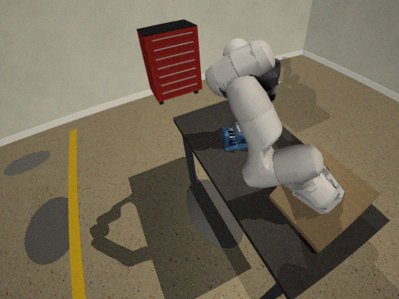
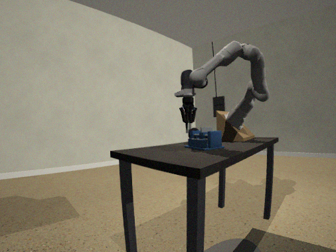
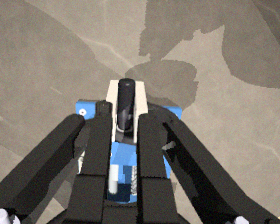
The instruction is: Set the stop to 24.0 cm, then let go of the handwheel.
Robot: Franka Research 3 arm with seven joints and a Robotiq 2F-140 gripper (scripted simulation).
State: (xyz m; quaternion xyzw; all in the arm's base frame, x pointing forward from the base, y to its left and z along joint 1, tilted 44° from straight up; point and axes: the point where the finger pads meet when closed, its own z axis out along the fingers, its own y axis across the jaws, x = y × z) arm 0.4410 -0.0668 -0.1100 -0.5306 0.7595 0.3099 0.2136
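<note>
Right now the handwheel grip is 20 mm below my hand.
</note>
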